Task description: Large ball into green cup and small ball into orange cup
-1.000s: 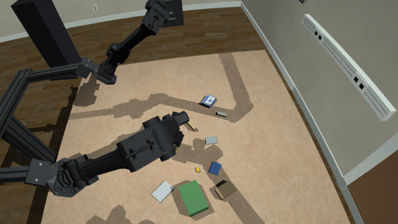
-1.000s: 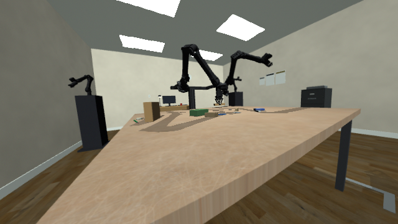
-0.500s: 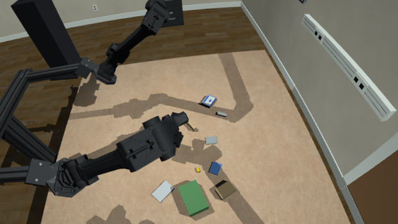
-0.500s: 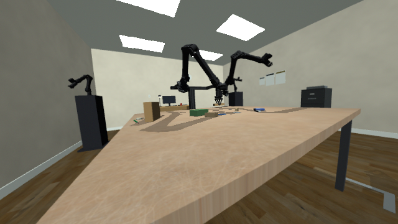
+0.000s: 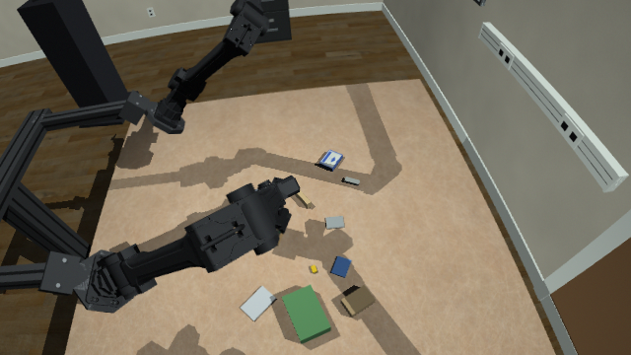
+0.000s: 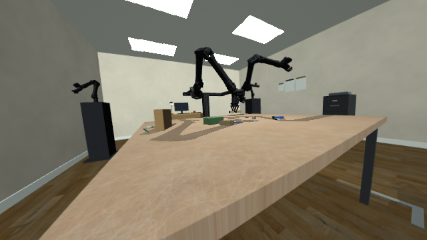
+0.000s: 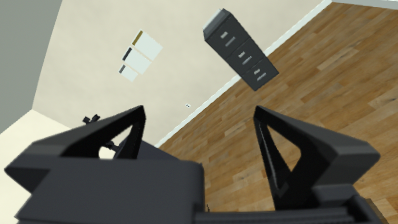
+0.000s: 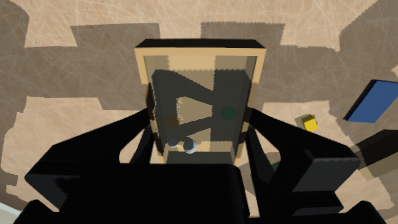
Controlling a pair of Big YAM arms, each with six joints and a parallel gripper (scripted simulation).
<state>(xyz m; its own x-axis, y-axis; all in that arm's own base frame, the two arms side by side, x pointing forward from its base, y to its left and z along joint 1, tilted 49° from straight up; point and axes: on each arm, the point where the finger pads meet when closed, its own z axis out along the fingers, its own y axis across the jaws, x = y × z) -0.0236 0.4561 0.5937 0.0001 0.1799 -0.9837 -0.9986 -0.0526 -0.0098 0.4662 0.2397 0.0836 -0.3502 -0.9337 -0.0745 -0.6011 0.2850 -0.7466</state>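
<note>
My right hand is 1 cm above the covered wooden puzzle. From my right hand the other things lie so: small yellow piece: 13 cm ahead, 12 cm to the right, 8 cm below; then grey tile: 21 cm ahead, 6 cm to the left, 8 cm below; then blue tile: 22 cm ahead, 11 cm to the right, 8 cm below.
</note>
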